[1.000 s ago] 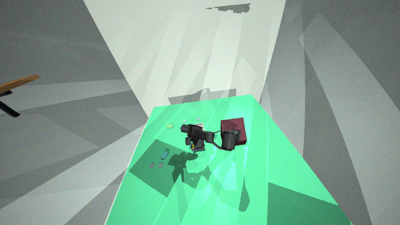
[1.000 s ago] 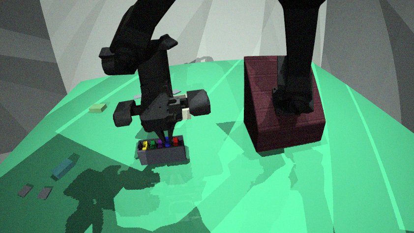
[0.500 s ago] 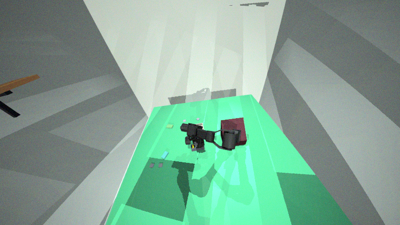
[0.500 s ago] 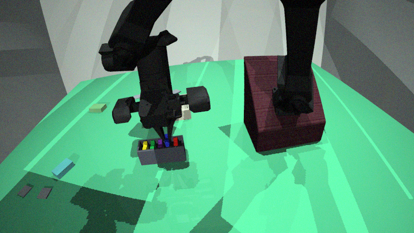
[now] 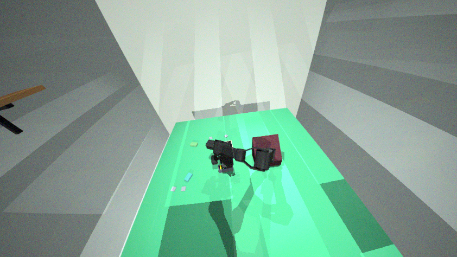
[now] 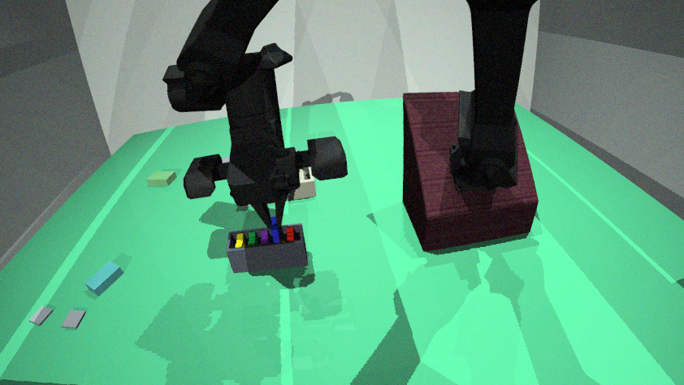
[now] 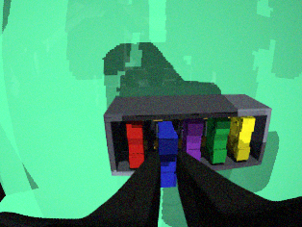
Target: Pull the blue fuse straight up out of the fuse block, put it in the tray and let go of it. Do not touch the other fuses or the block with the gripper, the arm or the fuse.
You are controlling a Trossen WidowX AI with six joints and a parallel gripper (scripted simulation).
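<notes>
Now: the red fuse 2 cm behind my gripper tip and 3 cm below it. From my gripper tip the other things lie so: green fuse 3 cm ahead, 3 cm below; blue fuse 1 cm below; purple fuse 2 cm ahead, 3 cm below.
</notes>
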